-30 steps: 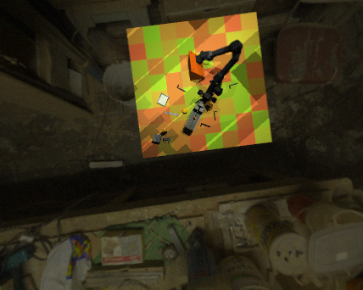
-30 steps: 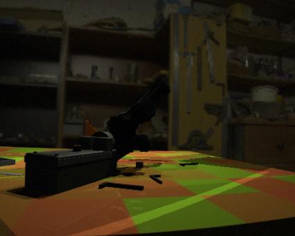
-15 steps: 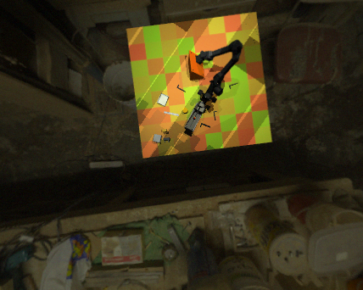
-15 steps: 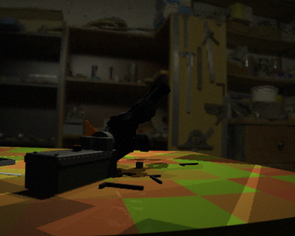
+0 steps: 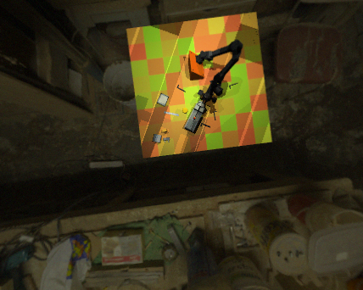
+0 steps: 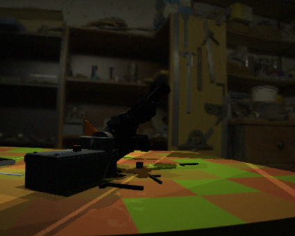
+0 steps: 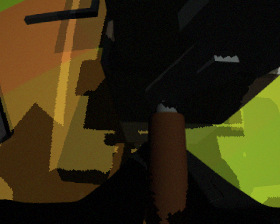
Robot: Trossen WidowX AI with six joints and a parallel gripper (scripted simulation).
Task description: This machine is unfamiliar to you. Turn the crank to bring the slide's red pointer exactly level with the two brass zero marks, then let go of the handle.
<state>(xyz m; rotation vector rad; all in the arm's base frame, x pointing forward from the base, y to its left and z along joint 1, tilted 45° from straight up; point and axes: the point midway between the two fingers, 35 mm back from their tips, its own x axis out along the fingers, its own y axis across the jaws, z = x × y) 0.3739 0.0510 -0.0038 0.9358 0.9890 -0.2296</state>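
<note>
The brown crank handle lies 10 mm behind my gripper tip, 10 mm to the left of it and 30 mm above it. From my gripper tip the other things lie so: yellow disc (40 mm ahead, 180 mm to the right, 30 mm below); red pointer (140 mm ahead, 100 mm to the right, 50 mm above); small cube (100 mm behind, 100 mm to the left, 20 mm below).
</note>
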